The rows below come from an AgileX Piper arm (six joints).
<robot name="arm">
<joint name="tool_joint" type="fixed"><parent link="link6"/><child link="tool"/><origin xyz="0 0 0" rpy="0 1.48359 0"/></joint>
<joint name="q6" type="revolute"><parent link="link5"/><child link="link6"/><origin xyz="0.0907 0 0.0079"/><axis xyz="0.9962 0 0.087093"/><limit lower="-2.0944" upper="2.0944"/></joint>
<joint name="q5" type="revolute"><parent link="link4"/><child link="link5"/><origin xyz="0 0 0"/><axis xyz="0 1 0"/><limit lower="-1.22" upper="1.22"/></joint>
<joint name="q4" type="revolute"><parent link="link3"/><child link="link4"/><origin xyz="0.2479 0 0.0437"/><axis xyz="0.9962 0 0.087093"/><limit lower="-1.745" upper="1.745"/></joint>
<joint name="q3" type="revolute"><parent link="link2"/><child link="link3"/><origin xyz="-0.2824 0 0.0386"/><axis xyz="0 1 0"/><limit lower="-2.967" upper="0"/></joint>
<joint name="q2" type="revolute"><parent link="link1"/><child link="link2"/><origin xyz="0 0 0"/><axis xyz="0 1 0"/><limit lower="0" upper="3.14"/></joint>
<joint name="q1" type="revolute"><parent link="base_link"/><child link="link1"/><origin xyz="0 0 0.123"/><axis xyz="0 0 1"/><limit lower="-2.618" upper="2.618"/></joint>
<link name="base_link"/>
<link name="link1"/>
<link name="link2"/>
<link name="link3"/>
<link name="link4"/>
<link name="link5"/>
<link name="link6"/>
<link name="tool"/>
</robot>
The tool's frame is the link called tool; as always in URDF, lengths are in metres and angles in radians.
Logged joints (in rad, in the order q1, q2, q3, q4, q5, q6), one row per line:
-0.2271 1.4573 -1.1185 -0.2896 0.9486 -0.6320
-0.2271 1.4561 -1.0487 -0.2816 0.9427 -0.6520
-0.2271 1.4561 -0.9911 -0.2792 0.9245 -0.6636
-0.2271 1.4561 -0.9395 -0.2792 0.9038 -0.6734
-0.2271 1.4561 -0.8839 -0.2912 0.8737 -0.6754
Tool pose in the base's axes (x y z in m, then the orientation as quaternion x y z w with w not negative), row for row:
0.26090 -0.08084 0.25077 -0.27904 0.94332 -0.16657 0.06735
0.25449 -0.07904 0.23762 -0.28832 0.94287 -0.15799 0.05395
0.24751 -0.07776 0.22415 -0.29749 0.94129 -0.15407 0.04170
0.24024 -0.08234 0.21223 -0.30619 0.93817 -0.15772 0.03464
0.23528 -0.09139 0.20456 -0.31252 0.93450 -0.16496 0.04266
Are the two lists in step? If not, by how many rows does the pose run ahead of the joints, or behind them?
The pose runs 2 rows ahead of the joints: the pose in row i belongs to the joints in row i + 2.
